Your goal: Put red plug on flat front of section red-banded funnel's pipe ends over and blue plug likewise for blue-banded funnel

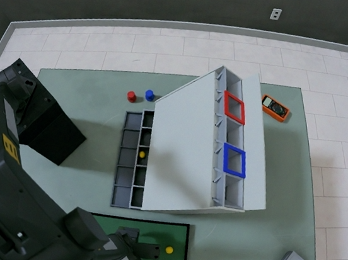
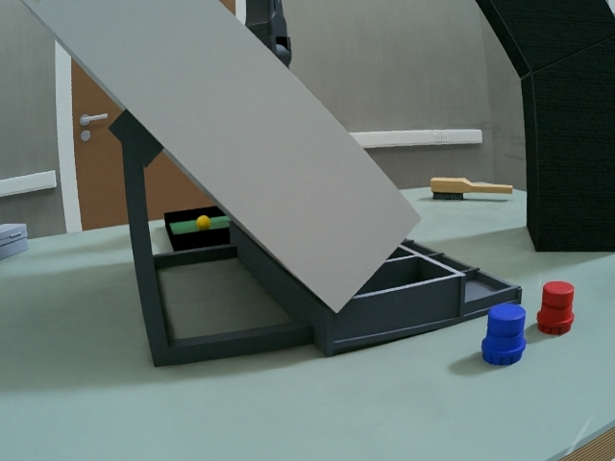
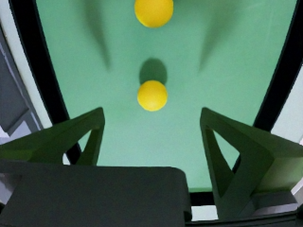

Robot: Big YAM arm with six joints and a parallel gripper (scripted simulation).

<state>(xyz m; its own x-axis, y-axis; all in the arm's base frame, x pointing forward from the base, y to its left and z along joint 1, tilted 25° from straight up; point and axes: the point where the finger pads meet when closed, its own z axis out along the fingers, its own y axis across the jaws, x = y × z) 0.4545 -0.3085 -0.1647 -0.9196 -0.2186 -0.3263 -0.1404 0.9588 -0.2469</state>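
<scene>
Now: hand 10 mm short of the green marble tray, 10 mm to the left of it and 40 mm above it. Round my hand: sloped cover: 80 mm ahead, 330 mm to the left, 160 mm above.
</scene>
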